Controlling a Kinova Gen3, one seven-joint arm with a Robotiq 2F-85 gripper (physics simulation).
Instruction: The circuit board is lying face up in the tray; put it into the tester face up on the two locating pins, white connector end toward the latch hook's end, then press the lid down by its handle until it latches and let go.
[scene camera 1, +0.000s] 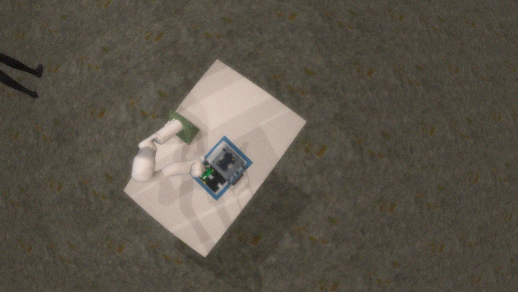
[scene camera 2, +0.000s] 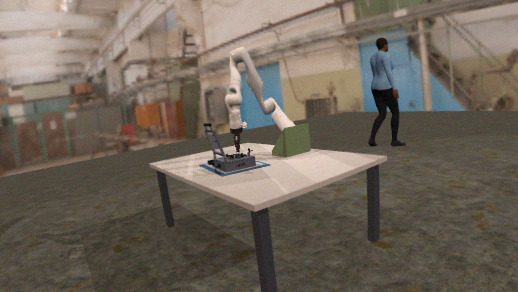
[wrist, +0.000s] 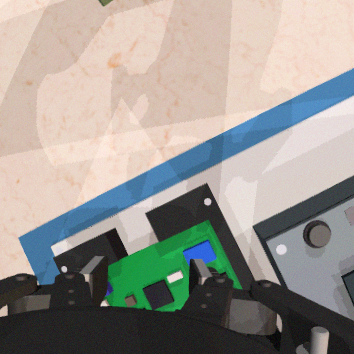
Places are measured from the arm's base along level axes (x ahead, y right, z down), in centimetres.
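Pixels of known places: gripper, fingertip midpoint: (scene camera 2: 238, 151) (wrist: 148, 273); arm's base at its link origin: (scene camera 1: 178, 125) (scene camera 2: 292, 135).
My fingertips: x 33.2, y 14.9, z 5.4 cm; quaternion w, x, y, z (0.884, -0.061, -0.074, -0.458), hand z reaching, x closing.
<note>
Ahead of a thing's pixels: the offset from my fingertips to its middle. Level surfaces: height alone.
The green circuit board @[dx +2.5, dy +1.5, dz +4.1 cm] (scene camera 1: 206, 173) (wrist: 145, 255) lies face up in the black tray (scene camera 1: 217, 184) (wrist: 175, 220), its blue part toward the tester side in the wrist view. My gripper (scene camera 2: 237, 151) (wrist: 148, 273) is partly open, pointing down with its fingertips over the board and nothing held between them. The near part of the board is hidden by the gripper in the wrist view. The grey tester (scene camera 1: 239, 169) (scene camera 2: 237, 164) (wrist: 305, 270) stands beside the tray. Its lid @[dx +22.9, dy -13.1, dz -10.2 cm] (scene camera 2: 215, 143) is raised, with the dark handle @[dx +25.1, dy -12.8, dz -20.4 cm] (scene camera 2: 207, 125) at the top.
A blue border (scene camera 1: 239, 150) (wrist: 200, 152) surrounds the tray and tester on the table @[dz +6.3 cm] (scene camera 1: 240, 95) (scene camera 2: 320, 162). The green arm mount (scene camera 1: 188, 131) (scene camera 2: 298, 140) stands on the table behind the tester in scene camera 2. A person (scene camera 2: 383, 70) stands on the floor beyond the table.
</note>
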